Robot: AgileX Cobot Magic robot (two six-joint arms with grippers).
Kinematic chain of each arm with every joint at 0, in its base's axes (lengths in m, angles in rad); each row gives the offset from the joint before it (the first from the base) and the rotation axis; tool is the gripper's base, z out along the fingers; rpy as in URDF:
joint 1: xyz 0 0 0.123 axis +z
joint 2: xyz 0 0 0 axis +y
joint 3: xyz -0.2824 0 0.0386 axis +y
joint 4: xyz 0.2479 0 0.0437 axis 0.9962 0 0.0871
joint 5: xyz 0 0 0 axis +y
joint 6: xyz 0.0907 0 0.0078 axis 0.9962 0 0.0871
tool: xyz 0 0 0 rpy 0 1.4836 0
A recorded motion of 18 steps. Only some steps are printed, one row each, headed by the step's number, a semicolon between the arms.
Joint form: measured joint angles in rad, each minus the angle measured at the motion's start. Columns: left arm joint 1, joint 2, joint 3, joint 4, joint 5, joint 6; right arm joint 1, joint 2, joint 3, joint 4, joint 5, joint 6.
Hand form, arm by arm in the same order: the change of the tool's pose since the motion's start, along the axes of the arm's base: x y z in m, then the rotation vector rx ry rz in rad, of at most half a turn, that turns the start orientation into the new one. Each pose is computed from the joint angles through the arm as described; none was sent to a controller.
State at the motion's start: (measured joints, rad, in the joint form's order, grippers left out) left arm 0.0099 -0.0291 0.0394 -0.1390 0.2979 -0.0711; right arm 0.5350 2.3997 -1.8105 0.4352 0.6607 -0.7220
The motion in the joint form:
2: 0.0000 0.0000 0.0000 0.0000 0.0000 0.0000; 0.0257 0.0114 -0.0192 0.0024 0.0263 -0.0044
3: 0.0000 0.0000 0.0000 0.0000 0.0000 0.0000; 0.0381 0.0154 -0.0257 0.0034 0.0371 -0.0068
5: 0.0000 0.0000 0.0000 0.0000 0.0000 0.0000; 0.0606 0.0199 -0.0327 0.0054 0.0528 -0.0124
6: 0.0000 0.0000 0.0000 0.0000 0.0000 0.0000; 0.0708 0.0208 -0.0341 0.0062 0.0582 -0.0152
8: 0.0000 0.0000 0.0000 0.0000 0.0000 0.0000; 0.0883 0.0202 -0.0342 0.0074 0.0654 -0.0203
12: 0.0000 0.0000 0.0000 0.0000 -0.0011 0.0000; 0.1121 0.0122 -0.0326 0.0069 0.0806 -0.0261
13: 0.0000 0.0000 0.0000 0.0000 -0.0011 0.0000; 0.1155 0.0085 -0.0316 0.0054 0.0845 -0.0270
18: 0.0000 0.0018 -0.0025 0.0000 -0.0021 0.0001; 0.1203 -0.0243 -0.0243 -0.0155 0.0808 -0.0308
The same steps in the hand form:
2: 0.0000 0.0000 0.0000 0.0000 0.0000 0.0000; -0.0068 0.0121 -0.0013 -0.0030 0.0156 0.0381
3: 0.0000 0.0000 0.0000 0.0000 0.0000 0.0000; -0.0104 0.0176 -0.0019 -0.0048 0.0223 0.0562
5: 0.0000 0.0000 0.0000 0.0000 0.0000 0.0000; -0.0175 0.0272 -0.0027 -0.0082 0.0323 0.0885
6: 0.0000 0.0000 0.0000 0.0000 0.0000 0.0000; -0.0209 0.0314 -0.0029 -0.0098 0.0357 0.1029
8: 0.0000 0.0000 0.0000 0.0000 0.0000 0.0000; -0.0270 0.0382 -0.0027 -0.0121 0.0396 0.1270
12: 0.0000 0.0000 0.0001 0.0000 -0.0011 0.0002; -0.0360 0.0470 0.0005 -0.0155 0.0444 0.1619
13: 0.0000 0.0000 0.0001 0.0000 -0.0011 0.0002; -0.0374 0.0481 0.0020 -0.0167 0.0443 0.1682
18: 0.0001 0.0000 0.0009 0.0001 -0.0028 0.0003; -0.0390 0.0483 0.0161 -0.0185 0.0077 0.1840

